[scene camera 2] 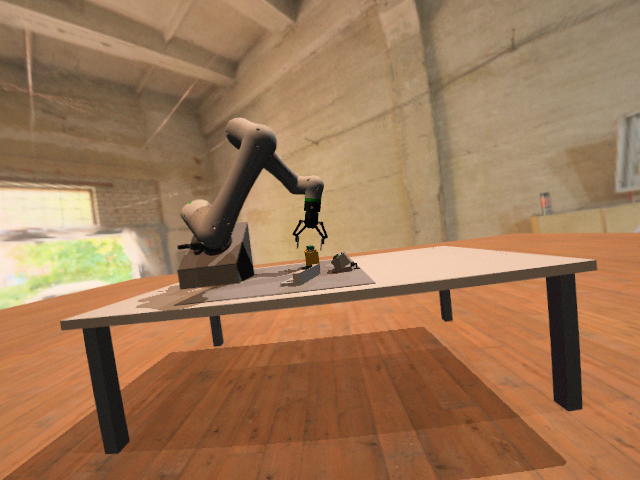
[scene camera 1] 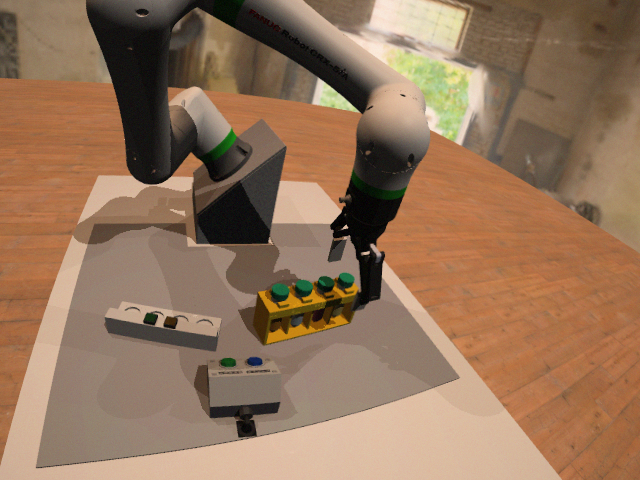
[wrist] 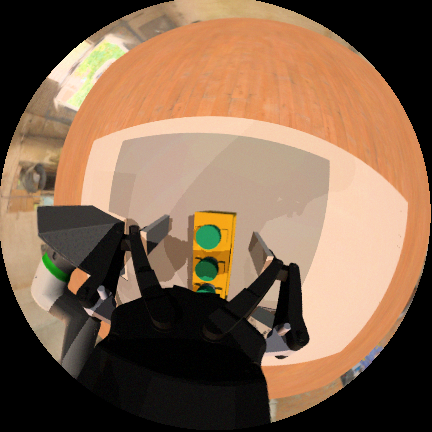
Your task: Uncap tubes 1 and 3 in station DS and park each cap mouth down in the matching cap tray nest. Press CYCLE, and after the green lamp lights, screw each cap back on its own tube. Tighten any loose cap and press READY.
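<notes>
My gripper is open and empty, pointing down, its fingers spread on both sides of the right end of the yellow rack. The rack holds a row of tubes with green caps. The right-end cap and its neighbour sit on their tubes. The left-end cap is also on. The pale tray at left shows round nests without caps. The button box has green and blue buttons; their labels are unreadable.
Small dark green and brown squares sit on the pale tray. A small black block is in front of the button box. The grey mat lies under the stations, on the pale table. The robot's wedge base stands behind.
</notes>
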